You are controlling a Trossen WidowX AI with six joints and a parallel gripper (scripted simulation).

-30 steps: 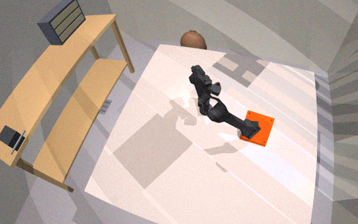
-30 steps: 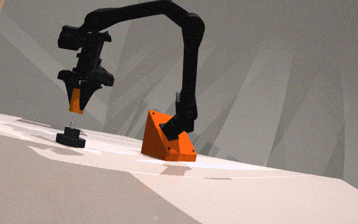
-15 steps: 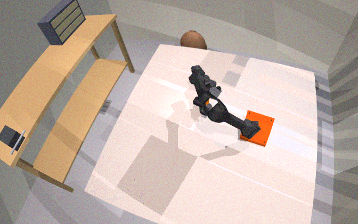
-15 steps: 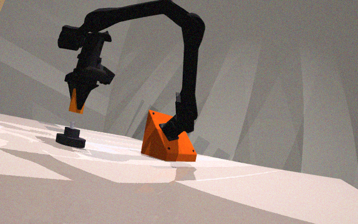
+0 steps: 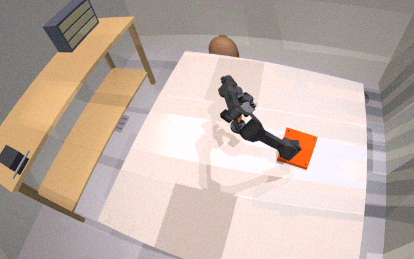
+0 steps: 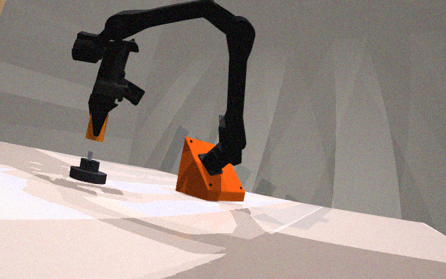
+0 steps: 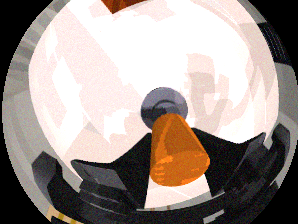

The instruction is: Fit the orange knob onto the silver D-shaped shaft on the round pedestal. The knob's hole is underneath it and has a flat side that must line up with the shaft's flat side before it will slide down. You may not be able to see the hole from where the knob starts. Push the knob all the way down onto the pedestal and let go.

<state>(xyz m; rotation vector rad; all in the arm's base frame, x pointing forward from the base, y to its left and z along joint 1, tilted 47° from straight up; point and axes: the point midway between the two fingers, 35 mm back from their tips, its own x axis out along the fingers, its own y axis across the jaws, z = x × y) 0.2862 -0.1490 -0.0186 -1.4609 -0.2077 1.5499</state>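
Right now my gripper tip is 3 cm below the orange knob. Round my gripper tip: round pedestal: 6 cm below.
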